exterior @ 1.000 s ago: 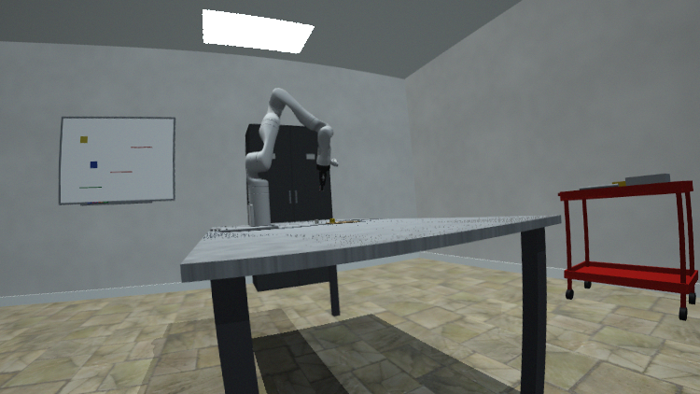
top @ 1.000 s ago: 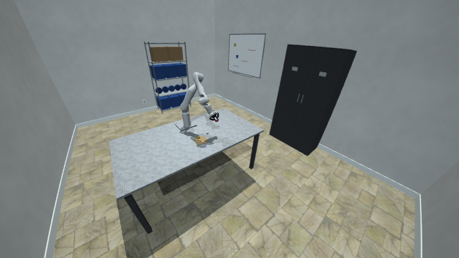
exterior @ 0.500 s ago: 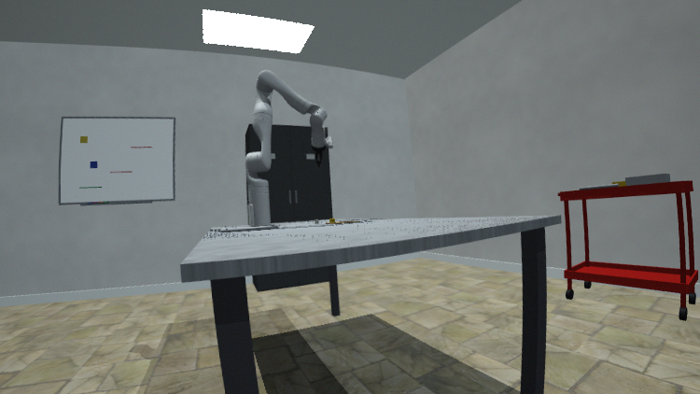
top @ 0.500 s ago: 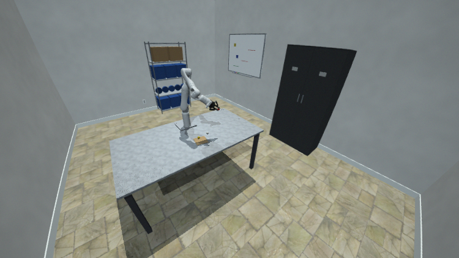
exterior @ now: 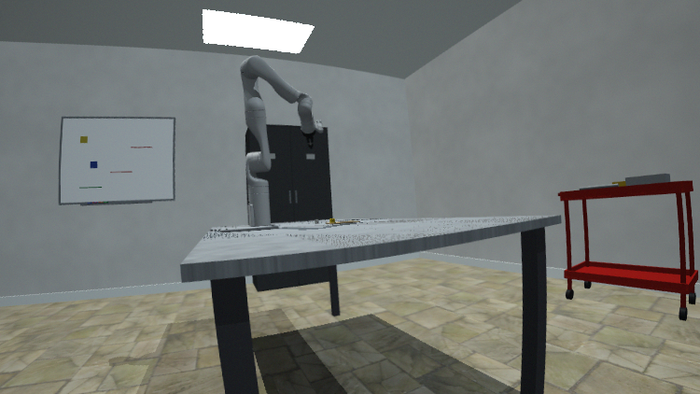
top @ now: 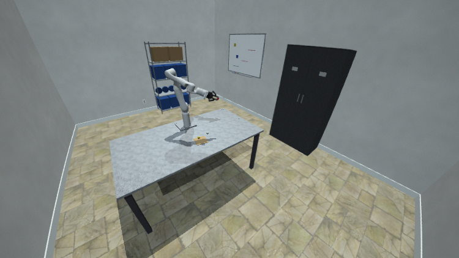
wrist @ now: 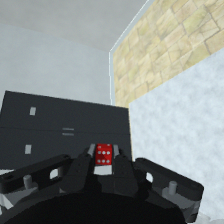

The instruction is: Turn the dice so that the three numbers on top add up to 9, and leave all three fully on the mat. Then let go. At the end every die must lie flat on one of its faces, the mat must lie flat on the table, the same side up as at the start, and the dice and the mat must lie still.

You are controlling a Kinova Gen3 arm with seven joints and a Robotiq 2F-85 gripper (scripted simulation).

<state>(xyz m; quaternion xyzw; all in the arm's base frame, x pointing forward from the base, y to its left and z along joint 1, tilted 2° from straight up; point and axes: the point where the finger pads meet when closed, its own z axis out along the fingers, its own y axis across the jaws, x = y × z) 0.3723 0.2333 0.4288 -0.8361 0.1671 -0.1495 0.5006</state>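
My hand is 40 mm past the white die, 120 mm to the left of it and 440 mm above it. From my hand the other things lie so: red die 10 mm to the left, 10 mm below; then tan mat 20 mm ahead, 270 mm to the right, 450 mm below; then yellow die 30 mm behind, 270 mm to the right, 440 mm below.
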